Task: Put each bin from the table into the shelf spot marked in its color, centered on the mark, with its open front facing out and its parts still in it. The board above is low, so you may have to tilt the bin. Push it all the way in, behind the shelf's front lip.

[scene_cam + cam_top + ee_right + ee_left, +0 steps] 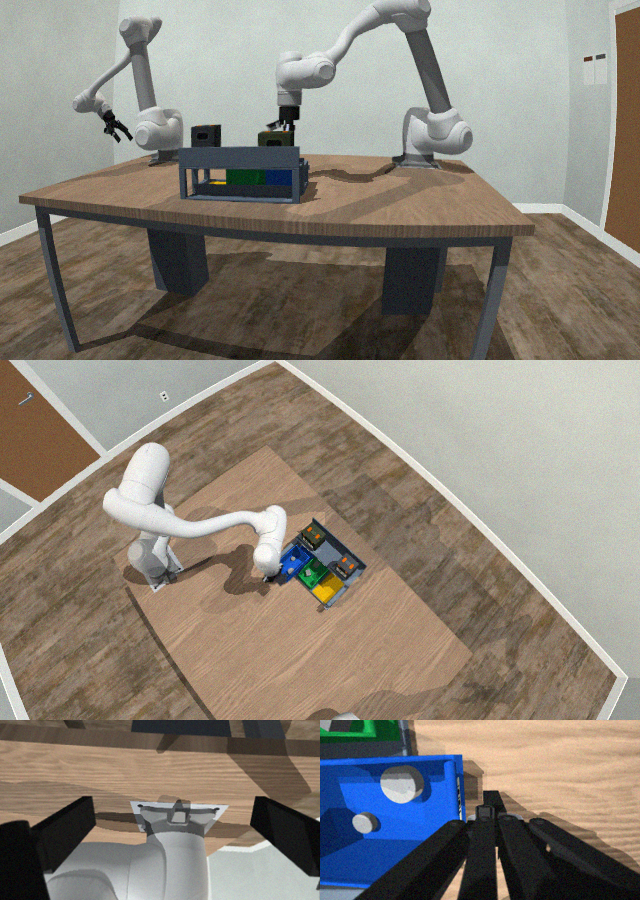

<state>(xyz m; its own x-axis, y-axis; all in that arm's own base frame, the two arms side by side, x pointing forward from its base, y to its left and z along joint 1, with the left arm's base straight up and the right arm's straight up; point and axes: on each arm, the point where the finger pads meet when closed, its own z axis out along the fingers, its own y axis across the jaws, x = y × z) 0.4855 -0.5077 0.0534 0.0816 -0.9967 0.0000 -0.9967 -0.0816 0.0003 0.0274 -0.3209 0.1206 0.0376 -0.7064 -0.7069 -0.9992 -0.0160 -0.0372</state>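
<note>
Right now my left hand is 9 cm short of the round part, 2 cm to the left of it and 3 cm above it. Round my left hand: blue bin (12 cm ahead, 1 cm to the left); grey shelf (22 cm ahead, 10 cm to the right, 1 cm above); green bin (19 cm ahead, 10 cm to the right, 1 cm below).
</note>
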